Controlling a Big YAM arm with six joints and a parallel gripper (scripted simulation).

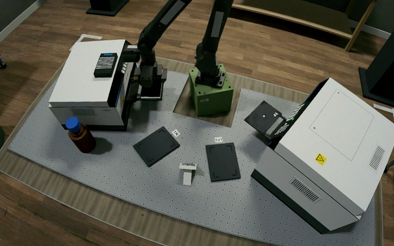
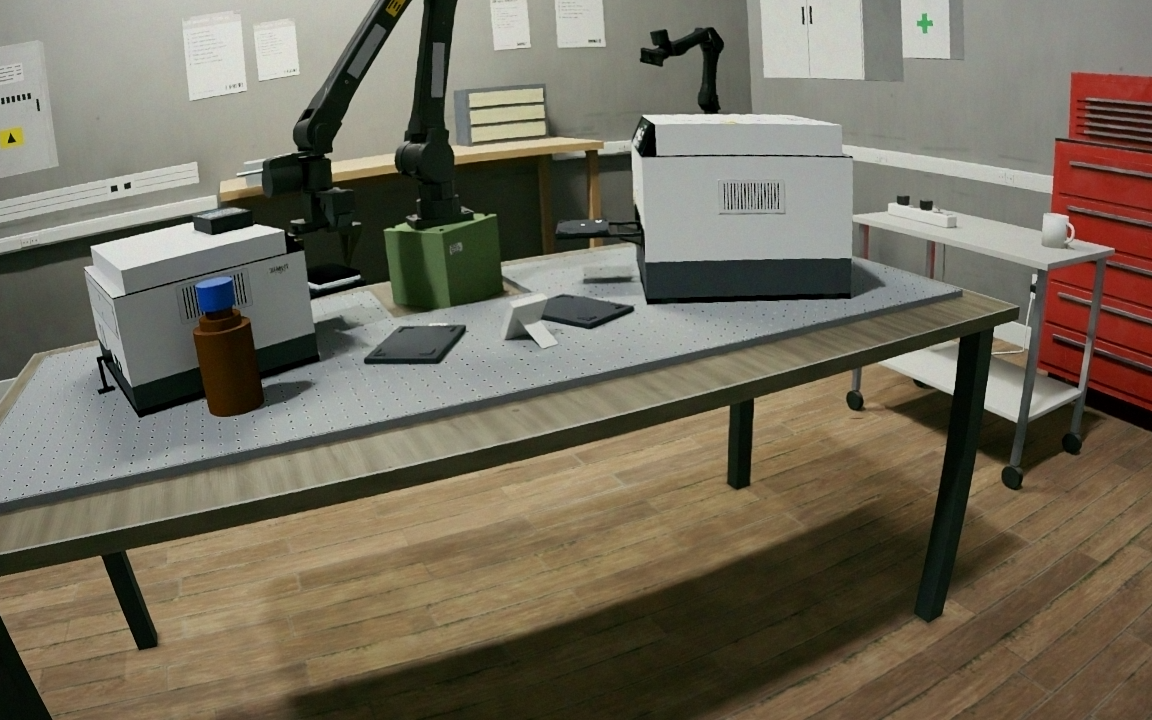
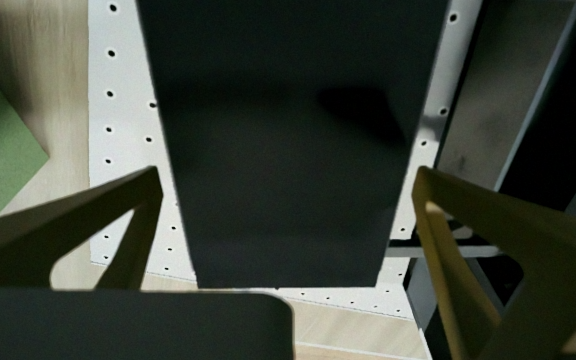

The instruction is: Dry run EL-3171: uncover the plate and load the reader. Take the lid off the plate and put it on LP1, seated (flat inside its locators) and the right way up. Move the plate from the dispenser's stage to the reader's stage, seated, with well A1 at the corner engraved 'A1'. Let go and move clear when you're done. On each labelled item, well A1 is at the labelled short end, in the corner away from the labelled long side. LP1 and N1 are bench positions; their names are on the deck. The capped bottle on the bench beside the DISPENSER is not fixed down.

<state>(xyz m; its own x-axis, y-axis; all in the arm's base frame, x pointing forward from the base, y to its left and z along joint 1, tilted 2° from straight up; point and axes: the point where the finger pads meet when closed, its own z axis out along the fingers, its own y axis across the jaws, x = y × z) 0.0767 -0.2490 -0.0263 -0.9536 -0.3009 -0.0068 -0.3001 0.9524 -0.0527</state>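
Right now my hand is 10 mm above the dark lid. Also, from my hand: brown capped bottle (330 mm ahead, 200 mm to the right, 10 mm above); well plate (20 mm below); N1 nest (240 mm ahead, 110 mm to the left, 100 mm below).
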